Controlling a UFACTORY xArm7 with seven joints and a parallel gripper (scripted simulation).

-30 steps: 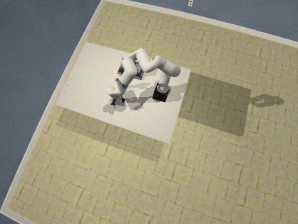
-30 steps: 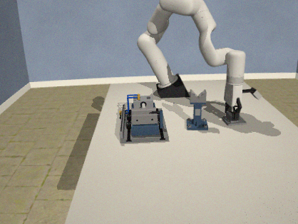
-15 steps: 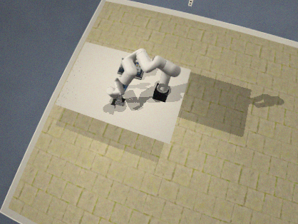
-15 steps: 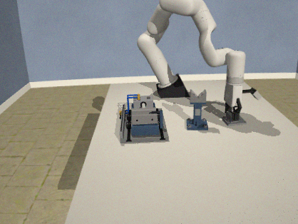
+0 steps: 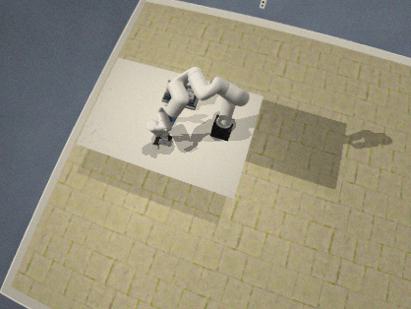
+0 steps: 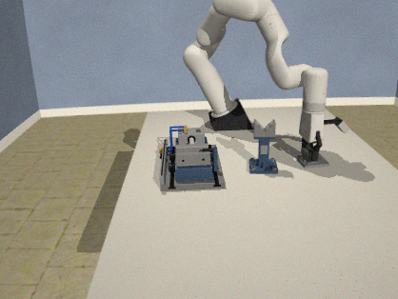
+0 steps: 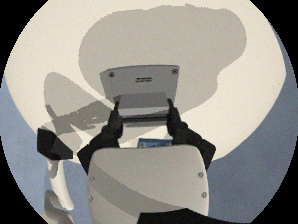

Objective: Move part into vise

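The part lies right at my hand. Also, from my hand: V-block post: 17 cm to the right, 3 cm above; then air cylinder: 38 cm to the right, 16 cm behind, 5 cm above; then infeed plate: 3 cm below, 1 cm to the left.
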